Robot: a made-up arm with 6 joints.
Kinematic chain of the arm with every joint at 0, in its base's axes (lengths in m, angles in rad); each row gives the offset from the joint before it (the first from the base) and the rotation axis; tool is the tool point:
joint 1: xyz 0 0 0.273 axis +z
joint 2: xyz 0 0 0 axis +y
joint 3: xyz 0 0 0.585 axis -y
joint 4: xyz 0 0 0 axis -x
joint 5: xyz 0.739 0 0 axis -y
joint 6: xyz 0 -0.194 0 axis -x
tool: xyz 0 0 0
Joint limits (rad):
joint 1: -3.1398..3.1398
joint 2: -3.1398..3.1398
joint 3: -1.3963..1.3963
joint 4: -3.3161..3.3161
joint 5: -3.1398..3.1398
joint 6: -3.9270..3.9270
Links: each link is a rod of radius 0.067 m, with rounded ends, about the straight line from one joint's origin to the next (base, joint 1, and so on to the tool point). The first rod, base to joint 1, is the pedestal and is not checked.
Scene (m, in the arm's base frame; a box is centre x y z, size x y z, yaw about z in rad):
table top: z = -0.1
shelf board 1: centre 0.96 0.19 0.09 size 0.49 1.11 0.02 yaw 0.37
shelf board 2: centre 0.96 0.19 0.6 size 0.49 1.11 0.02 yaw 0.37
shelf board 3: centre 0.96 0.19 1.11 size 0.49 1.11 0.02 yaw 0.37
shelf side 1: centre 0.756 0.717 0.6 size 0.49 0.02 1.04 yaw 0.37
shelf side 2: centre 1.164 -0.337 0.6 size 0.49 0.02 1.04 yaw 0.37
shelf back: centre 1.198 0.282 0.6 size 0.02 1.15 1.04 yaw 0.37
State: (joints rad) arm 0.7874 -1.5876 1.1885 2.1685 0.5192 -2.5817
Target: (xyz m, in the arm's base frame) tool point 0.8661 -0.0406 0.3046
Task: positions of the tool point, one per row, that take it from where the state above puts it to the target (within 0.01 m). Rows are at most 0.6 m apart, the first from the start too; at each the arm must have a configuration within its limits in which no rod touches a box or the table.
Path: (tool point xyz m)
1: -1.0672 -0.5104 0.8302
2: -0.8547 -0.1304 1.1677
3: -0.4458 0.1268 1.3272
4: 0.0142 0.1846 1.2881
5: 0.3536 0.1088 1.1471
6: 0.5842 0.0101 0.8993
7: 0.6757 -0.0804 0.5975
8: 0.6266 -0.1335 0.3046
9: 0.7502 -0.1000 0.3106
10: 0.8661 -0.0406 0.3046

